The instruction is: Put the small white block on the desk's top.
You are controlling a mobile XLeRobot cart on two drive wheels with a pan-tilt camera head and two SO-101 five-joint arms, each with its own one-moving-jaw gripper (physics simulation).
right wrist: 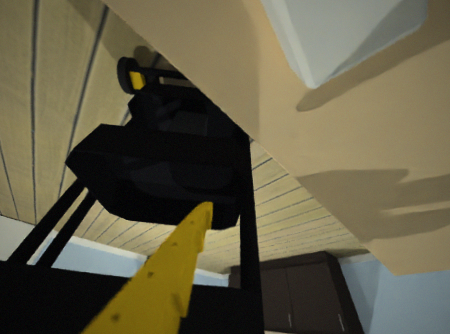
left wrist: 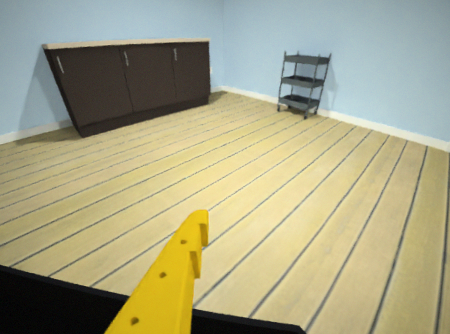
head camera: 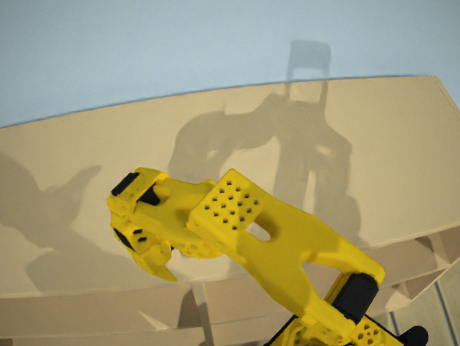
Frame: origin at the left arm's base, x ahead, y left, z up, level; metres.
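Seen in the pictures: left hand, tool point: [left wrist: 208, 223]; right hand, tool point: [right wrist: 212, 211] [head camera: 174, 277].
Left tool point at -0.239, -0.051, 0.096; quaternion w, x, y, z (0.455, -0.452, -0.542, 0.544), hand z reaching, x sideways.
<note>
A point is followed by its place in that frame, as x, y, z.
The small white block [right wrist: 345, 35] @(0.286, -0.313, -0.134) shows in part at the top right of the right wrist view, resting on the desk's light wooden top [head camera: 400, 150] @(0.108, -0.729, -0.165) [right wrist: 340, 130] @(0.241, -0.356, -0.164) near its edge. In the head camera the block does not show; the right arm covers part of the top. My right gripper [head camera: 167, 262] @(0.222, -0.281, -0.110) [right wrist: 202, 220] is low over the front part of the top. It is fully open, with one jaw in the right wrist view and nothing held; the block lies off to the side of that jaw. My left gripper [left wrist: 199, 225] is fully open and empty, facing the room.
Open compartments [head camera: 200, 300] @(0.218, -0.311, -0.265) run below the desk's front edge. A blue wall [head camera: 150, 45] @(0.560, -0.541, -0.065) stands behind it. The black cart frame [right wrist: 150, 175] is beside the desk in the right wrist view. A dark cabinet [left wrist: 150, 80] @(-2.532, -1.279, -0.292) and a grey trolley [left wrist: 305, 59] @(-2.932, 0.519, -0.066) stand far across the planked floor.
</note>
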